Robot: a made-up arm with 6 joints.
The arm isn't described. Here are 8 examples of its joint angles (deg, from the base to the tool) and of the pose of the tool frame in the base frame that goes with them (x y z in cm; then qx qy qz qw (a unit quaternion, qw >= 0)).
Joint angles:
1: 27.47 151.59 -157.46 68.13 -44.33 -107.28
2: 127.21 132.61 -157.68 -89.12 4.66 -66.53
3: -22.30 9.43 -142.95 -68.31 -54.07 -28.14
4: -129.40 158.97 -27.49 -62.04 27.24 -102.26
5: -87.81 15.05 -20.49 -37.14 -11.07 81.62
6: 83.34 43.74 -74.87 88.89 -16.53 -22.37
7: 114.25 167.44 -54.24 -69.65 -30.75 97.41
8: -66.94 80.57 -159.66 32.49 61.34 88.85
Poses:
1: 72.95 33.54 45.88 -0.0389 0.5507 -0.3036 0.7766
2: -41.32 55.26 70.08 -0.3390 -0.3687 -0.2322 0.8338
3: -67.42 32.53 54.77 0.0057 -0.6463 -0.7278 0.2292
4: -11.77 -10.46 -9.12 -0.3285 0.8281 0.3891 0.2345
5: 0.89 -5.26 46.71 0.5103 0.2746 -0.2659 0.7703
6: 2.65 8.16 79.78 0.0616 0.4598 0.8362 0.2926
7: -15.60 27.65 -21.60 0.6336 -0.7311 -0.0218 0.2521
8: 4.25 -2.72 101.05 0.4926 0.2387 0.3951 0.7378
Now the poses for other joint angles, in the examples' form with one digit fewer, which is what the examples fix.
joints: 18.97 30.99 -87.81 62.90 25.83 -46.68
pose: -13.2 -2.1 84.3 -0.201 0.331 0.324 0.863
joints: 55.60 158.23 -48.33 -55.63 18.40 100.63
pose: 18.7 24.5 -15.5 0.106 -0.961 0.251 0.038
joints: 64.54 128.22 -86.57 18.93 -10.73 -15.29
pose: 29.7 61.6 23.8 -0.419 0.740 0.272 0.451
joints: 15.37 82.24 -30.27 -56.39 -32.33 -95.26
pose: 32.0 11.5 30.9 -0.841 0.010 -0.380 0.385
